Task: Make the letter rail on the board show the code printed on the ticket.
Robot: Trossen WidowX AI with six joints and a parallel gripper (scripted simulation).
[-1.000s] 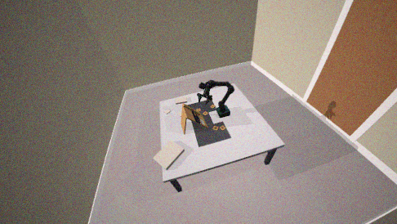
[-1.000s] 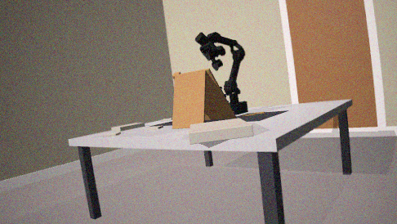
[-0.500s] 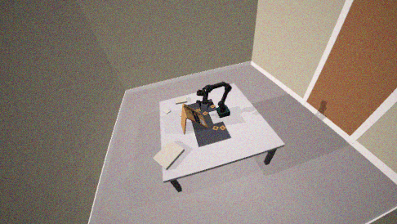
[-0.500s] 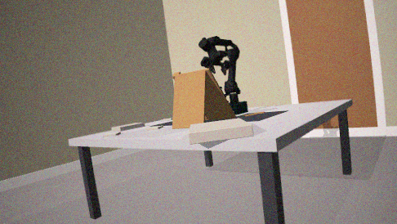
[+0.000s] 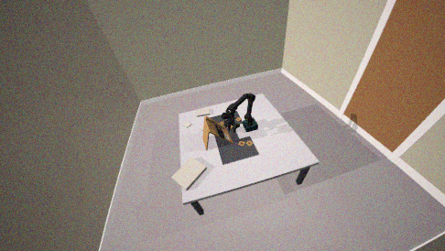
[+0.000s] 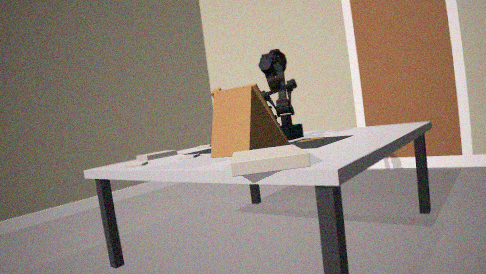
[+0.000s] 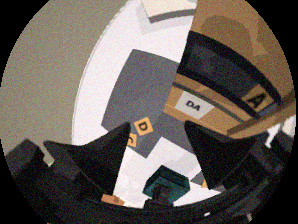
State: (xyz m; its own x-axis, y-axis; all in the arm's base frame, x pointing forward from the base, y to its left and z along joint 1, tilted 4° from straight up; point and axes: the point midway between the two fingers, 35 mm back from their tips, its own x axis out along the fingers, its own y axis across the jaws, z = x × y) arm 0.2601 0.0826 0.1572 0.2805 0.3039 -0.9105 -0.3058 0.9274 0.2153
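My gripper tip is now 17 cm above the orange letter tile, 7 cm past it and 6 cm to the right of it. From my gripper tip the other things lie so: white ticket (11 cm below, 7 cm to the right, 4 cm ahead); cream book (55 cm ahead, 16 cm below, 13 cm to the left); dark mat (18 cm below, 13 cm to the right, 8 cm behind).
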